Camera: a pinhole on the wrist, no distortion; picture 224 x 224 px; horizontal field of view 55.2 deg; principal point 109.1 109.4 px. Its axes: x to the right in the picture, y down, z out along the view. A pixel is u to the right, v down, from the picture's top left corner.
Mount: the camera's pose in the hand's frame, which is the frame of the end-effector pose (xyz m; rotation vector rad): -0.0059 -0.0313 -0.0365 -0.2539 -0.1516 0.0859
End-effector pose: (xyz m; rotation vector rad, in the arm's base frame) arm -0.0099 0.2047 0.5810 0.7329 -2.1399 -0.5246
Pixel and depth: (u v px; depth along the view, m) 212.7 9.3 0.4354
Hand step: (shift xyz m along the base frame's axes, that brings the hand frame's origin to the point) -0.4085 -0.1142 -0.2528
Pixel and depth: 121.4 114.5 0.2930
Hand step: -0.1907 0.0894 -0.1379
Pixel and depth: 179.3 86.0 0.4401
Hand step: -0.3806 0.0380 -0.1847
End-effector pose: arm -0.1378 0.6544 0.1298 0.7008 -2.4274 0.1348
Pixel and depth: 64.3 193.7 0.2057
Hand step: -0.0587 0.0845 -0.1525
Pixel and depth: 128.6 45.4 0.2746
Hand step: -0.0968 -0.0892 -0.2181
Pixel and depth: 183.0 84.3 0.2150
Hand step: -0.1230 -0.0586 -0.1311
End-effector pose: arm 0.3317 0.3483 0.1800 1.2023 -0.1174 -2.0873
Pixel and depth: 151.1 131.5 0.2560
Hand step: -0.1311 -0.1002 0.1417
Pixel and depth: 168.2 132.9 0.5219
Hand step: -0.2941 -0.2742 0.2954
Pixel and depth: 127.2 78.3 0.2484
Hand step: -0.1623 -0.0387 0.1348
